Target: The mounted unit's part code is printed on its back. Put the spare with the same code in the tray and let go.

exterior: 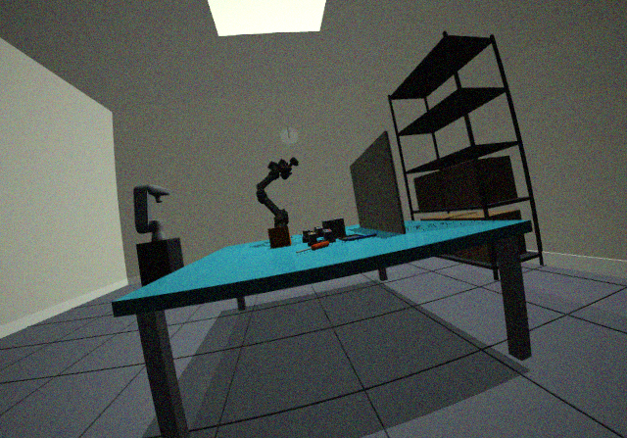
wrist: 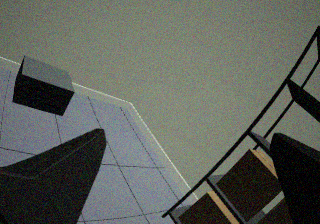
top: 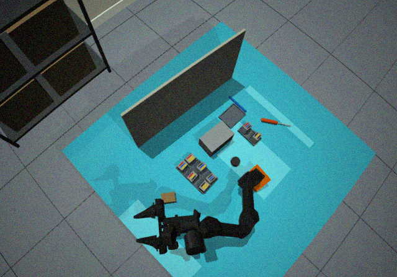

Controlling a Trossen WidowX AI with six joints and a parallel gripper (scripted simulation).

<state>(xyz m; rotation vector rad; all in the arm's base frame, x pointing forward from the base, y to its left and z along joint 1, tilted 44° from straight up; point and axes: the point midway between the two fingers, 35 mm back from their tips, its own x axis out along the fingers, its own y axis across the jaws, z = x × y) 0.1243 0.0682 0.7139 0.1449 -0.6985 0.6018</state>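
Right now my gripper tip is 49 cm above the grey spare, 34 cm to the left of it and 5 cm short of it. From my gripper tip the other things lie so: beige panel: 59 cm to the right, 36 cm ahead, 31 cm below; then grey tray: 75 cm to the right, 53 cm below, 15 cm ahead; then brown cardboard box: 52 cm below, 17 cm to the right, 6 cm ahead.
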